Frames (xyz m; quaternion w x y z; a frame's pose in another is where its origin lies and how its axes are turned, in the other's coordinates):
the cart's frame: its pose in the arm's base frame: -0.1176 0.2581 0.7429 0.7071 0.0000 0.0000 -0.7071
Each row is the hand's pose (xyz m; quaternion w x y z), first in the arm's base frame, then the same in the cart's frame.
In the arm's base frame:
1: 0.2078 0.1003 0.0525 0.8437 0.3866 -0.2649 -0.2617
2: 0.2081 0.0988 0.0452 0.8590 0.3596 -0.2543 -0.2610
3: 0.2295 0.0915 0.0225 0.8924 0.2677 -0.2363 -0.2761
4: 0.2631 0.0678 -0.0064 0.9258 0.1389 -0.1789 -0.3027
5: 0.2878 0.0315 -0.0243 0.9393 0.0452 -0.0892 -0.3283
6: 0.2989 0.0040 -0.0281 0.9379 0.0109 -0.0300 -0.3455
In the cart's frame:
1: 0.1578 0.3254 -0.6904 0.7817 0.4607 0.0861 0.4115
2: 0.1593 0.3257 -0.6977 0.7920 0.4341 0.0745 0.4229
3: 0.1666 0.3471 -0.7204 0.8262 0.3564 0.0222 0.4358
4: 0.1903 0.3807 -0.7493 0.8687 0.2247 -0.0283 0.4406
5: 0.2266 0.4054 -0.7672 0.8963 0.0950 -0.0311 0.4320
6: 0.2541 0.4165 -0.7710 0.9075 0.0289 -0.0135 0.4189

